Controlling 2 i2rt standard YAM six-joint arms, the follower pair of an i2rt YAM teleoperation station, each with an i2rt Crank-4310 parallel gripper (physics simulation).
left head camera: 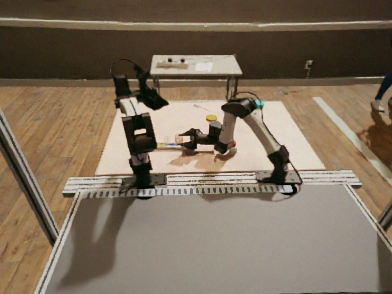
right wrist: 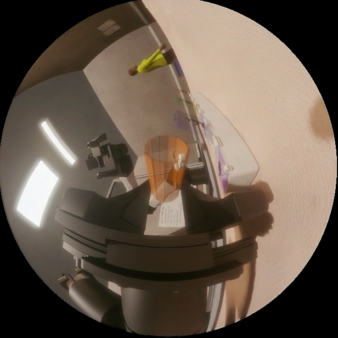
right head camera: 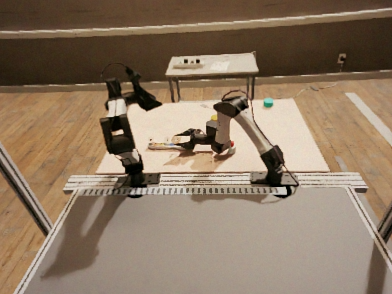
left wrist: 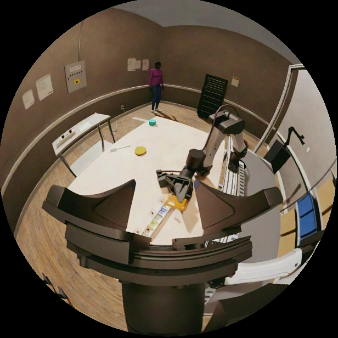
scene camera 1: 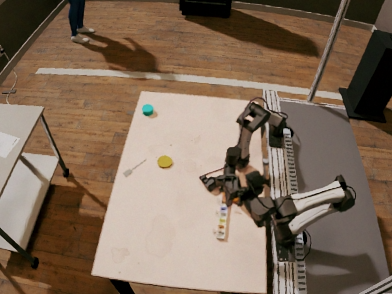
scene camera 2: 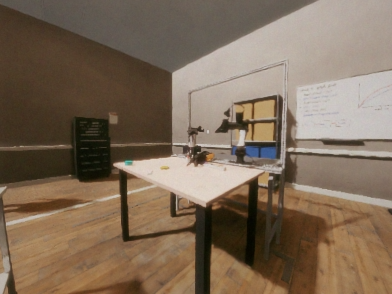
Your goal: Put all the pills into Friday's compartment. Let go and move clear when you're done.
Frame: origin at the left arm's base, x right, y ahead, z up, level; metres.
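Seen in the pictures: left gripper, fingertip midpoint: point(left head camera: 164, 100) point(right head camera: 159, 100) point(scene camera 1: 234, 181) point(scene camera 2: 215, 132); right gripper, fingertip midpoint: point(left head camera: 177, 139) point(right head camera: 174, 139) point(scene camera 2: 212, 155); left arm's base, link origin: point(left head camera: 144, 182) point(right head camera: 138, 181) point(scene camera 1: 282, 239) point(scene camera 2: 239, 163); right arm's base, link origin: point(left head camera: 278, 178) point(right head camera: 273, 179) point(scene camera 1: 274, 133).
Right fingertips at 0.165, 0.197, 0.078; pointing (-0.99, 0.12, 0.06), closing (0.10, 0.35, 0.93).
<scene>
Offsets run from my right fingertips to a thing's top centre, as dx, dy, dz. "*": to the spot under its first point.
My right gripper point(left head camera: 183, 140) point(right head camera: 178, 141) point(right wrist: 165, 180) is shut on an orange see-through pill bottle @(+0.010, +0.022, +0.024) point(left wrist: 176, 202) point(right wrist: 159, 150) point(scene camera 1: 236, 200), low over the table at one end of the pill organizer @(* -0.125, +0.069, -0.071) point(scene camera 1: 220, 231) point(left wrist: 150, 228) point(right wrist: 242, 162). White pills point(right wrist: 180, 161) lie inside the bottle, against its wall on the table side. The organizer is a long white strip with coloured compartments; several see-through lids stand open, and small white pieces show along it. I cannot read which compartment is Friday's. My left gripper point(left head camera: 163, 103) point(right head camera: 157, 104) is open and empty, high above the table.
A yellow disc @(+0.238, +0.322, -0.078) point(left head camera: 211, 118) point(scene camera 1: 165, 161) point(left wrist: 140, 150), a teal round object @(+0.580, +0.439, -0.057) point(right head camera: 268, 102) point(scene camera 1: 147, 109) and a small grey spatula @(+0.203, +0.461, -0.088) point(scene camera 1: 135, 168) lie farther out on the table. A white object with a red top @(+0.289, -0.014, -0.026) point(right head camera: 231, 146) stands beside the right arm. The frame rail @(* +0.152, -0.229, -0.074) point(left head camera: 215, 180) runs along the arm bases.
</scene>
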